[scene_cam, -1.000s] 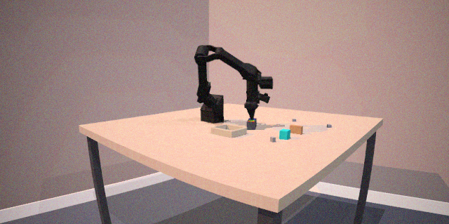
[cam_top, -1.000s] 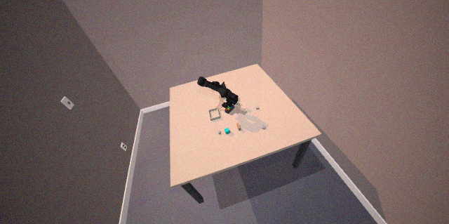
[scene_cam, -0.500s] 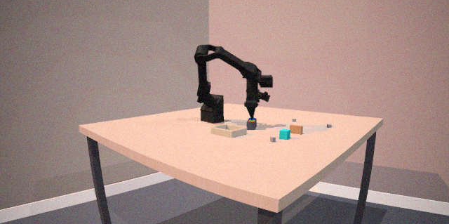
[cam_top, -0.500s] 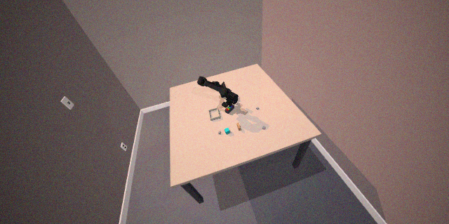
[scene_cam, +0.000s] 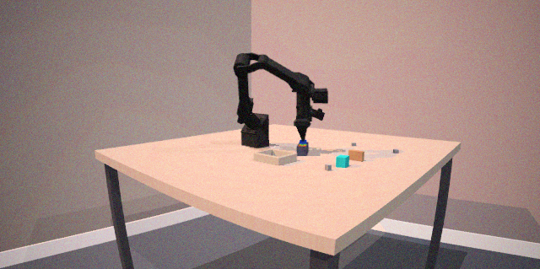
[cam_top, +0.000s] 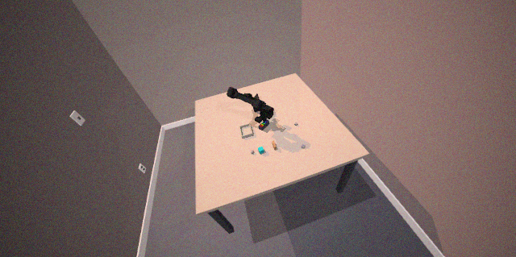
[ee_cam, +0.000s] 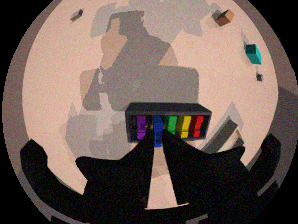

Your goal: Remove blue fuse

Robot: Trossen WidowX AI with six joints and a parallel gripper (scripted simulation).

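Now: the shallow tray 190 mm to the right of my gripper tip and 50 mm below it. Also, from my gripper tip: teal cube (260 mm ahead, 130 mm to the right, 30 mm below); blue fuse (10 mm below).
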